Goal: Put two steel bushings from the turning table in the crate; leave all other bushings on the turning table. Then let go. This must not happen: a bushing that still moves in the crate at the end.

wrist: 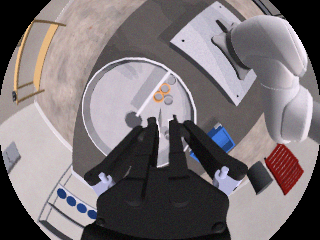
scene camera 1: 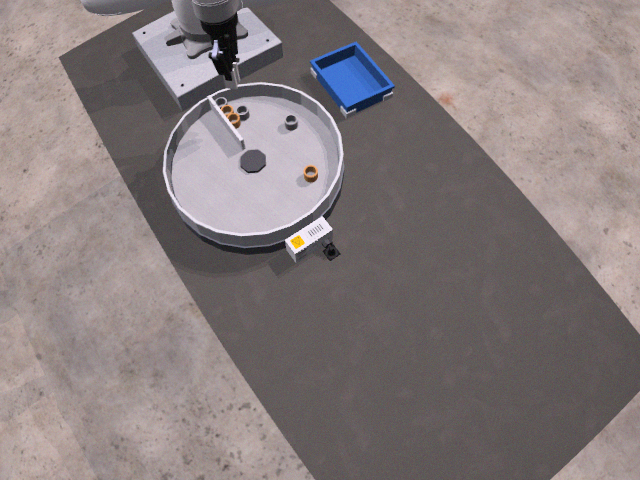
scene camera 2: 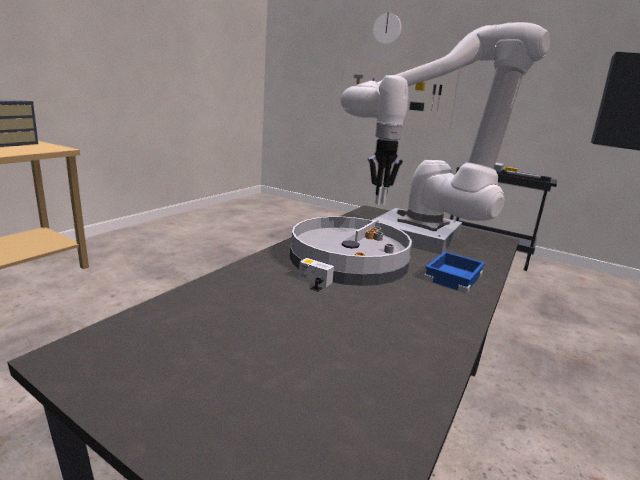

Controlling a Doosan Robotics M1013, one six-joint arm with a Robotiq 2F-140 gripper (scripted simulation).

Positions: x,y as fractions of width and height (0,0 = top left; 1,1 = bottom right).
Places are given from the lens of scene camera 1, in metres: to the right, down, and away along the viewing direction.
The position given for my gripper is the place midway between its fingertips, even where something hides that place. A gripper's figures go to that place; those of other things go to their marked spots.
my gripper (scene camera 1: 0.36,0.18): -0.20, -0.36, 1.21
round turning table (scene camera 1: 0.41,0.39): -0.14, -0.12, 1.25
blue crate (scene camera 1: 0.55,0.16): 0.09, -0.45, 1.44
The marked spots on the blue crate and the round turning table are 0.45 m apart.
